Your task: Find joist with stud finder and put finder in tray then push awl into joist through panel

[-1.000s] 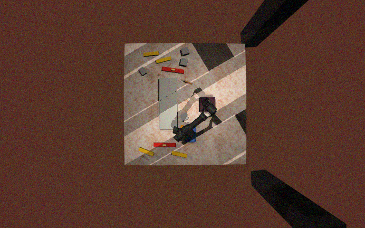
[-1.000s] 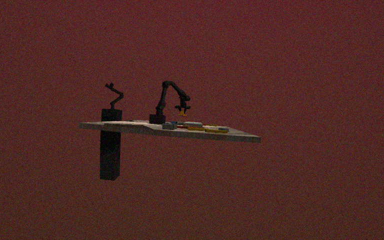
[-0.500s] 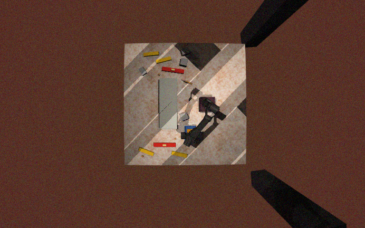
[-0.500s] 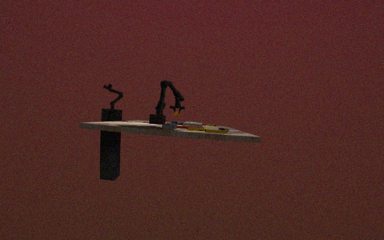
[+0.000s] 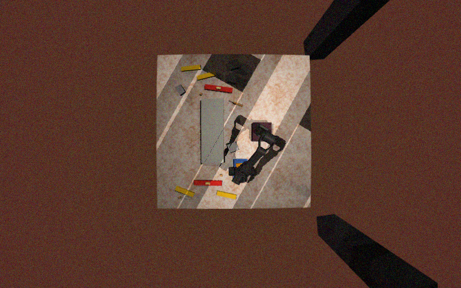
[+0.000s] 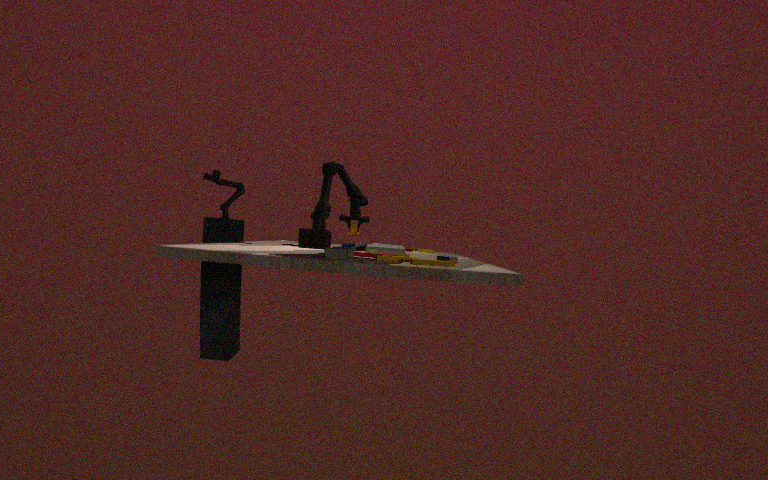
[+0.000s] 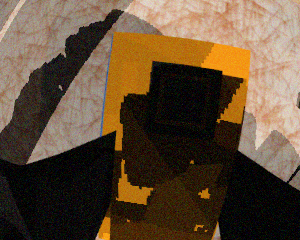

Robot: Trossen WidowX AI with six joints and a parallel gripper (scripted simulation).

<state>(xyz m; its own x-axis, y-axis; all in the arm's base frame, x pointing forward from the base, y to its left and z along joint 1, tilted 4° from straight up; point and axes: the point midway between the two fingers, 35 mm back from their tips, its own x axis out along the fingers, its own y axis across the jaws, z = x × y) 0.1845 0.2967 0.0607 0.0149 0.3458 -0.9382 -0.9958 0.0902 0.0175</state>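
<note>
Right now my gripper tip is 1 cm to the left of the blue tray and 9 cm above it. From my gripper tip the other things lie so: stud finder 1 cm to the left, 2 cm above; then awl 1 cm behind, 56 cm to the right, 10 cm below.
</note>
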